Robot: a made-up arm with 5 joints.
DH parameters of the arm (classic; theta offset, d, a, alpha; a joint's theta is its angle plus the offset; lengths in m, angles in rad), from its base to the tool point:
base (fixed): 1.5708 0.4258 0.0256 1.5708
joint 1: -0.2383 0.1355 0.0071 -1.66
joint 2: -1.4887 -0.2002 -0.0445 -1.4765
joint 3: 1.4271 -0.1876 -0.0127 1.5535
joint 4: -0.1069 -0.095 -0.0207 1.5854
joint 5: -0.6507 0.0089 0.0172 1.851
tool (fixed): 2.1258 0.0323 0 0
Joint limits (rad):
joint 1: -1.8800..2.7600
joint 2: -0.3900..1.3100
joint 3: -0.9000..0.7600
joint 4: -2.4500..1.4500
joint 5: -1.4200..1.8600
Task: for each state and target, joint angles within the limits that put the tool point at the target. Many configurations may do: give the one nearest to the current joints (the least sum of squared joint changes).
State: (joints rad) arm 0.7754 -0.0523 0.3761 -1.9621 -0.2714
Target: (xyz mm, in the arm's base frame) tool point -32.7 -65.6 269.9
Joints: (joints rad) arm 0.3077 -0.3793 0.7600 -1.5107 -0.4213
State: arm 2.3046 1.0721 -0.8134 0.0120 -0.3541
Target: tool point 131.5 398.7 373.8
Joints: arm 2.3146 0.4934 -0.8757 0.0578 -0.3183
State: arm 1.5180 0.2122 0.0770 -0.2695 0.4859
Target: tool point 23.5 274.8 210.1
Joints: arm 1.7605 0.0980 -0.2464 -0.2656 0.5302
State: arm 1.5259 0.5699 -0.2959 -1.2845 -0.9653
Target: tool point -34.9 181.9 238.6
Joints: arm 1.3685 -0.2741 -0.0397 -1.0878 -0.7882
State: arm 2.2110 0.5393 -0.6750 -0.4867 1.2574
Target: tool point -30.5 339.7 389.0
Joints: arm 2.1497 -0.3252 -0.3504 -0.5128 1.0741
